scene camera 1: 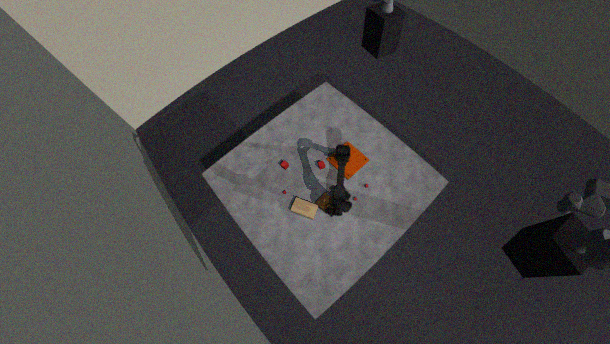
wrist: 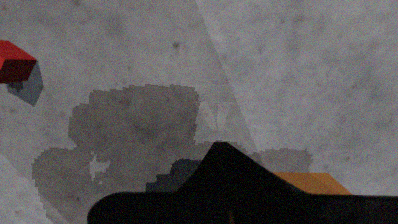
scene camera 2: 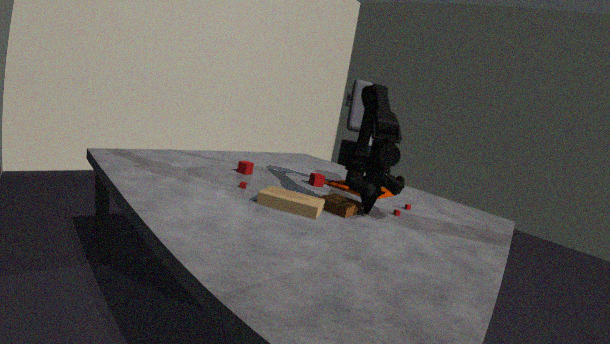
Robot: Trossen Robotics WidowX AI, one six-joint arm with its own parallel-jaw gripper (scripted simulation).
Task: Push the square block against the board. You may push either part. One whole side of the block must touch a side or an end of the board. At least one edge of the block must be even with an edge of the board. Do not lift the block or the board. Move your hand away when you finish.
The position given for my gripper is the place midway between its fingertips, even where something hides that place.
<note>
My gripper [scene camera 2: 366,214] is shut and holds nothing. Also in view: a pale wooden board [scene camera 2: 292,202].
My gripper shows as well in the wrist view [wrist: 219,148]. The wrist view does not show the pale wooden board: it is out of frame.
</note>
